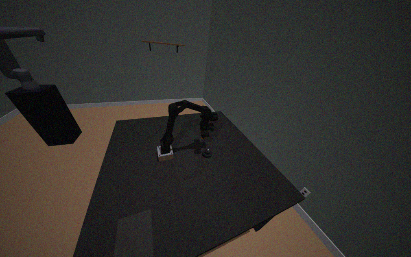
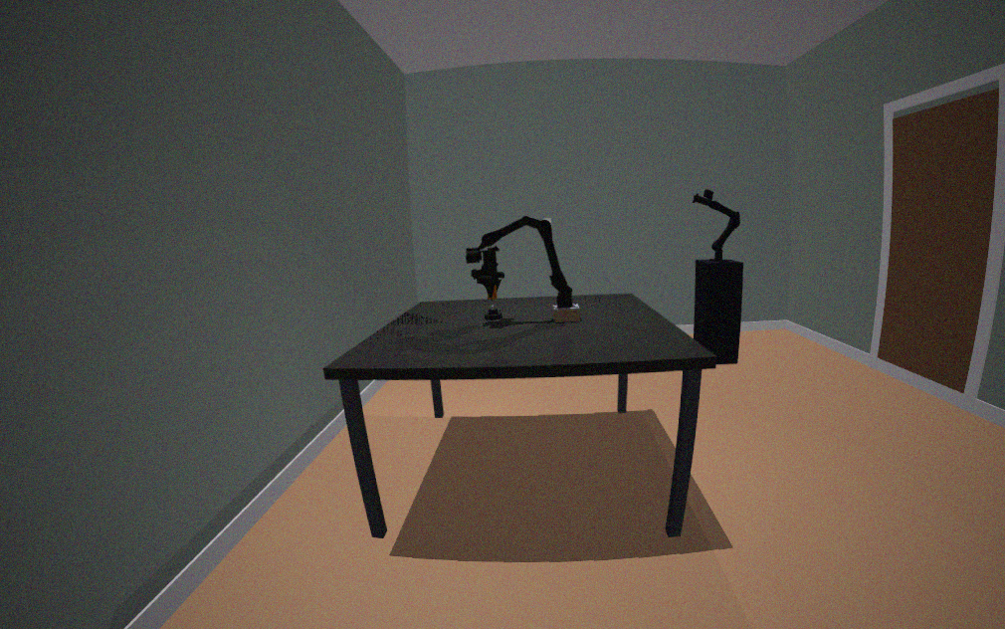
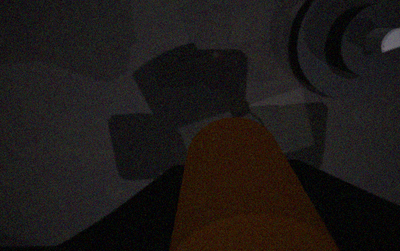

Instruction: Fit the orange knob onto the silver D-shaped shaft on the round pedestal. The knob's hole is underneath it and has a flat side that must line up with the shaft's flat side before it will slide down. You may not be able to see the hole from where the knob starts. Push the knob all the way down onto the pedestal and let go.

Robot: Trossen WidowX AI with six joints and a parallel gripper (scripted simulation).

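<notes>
Now: the dark round pedestal 20 mm ahead of my gripper tip, 100 mm to the right of it and 90 mm below it. Round my gripper tip: orange knob: 30 mm above.
</notes>
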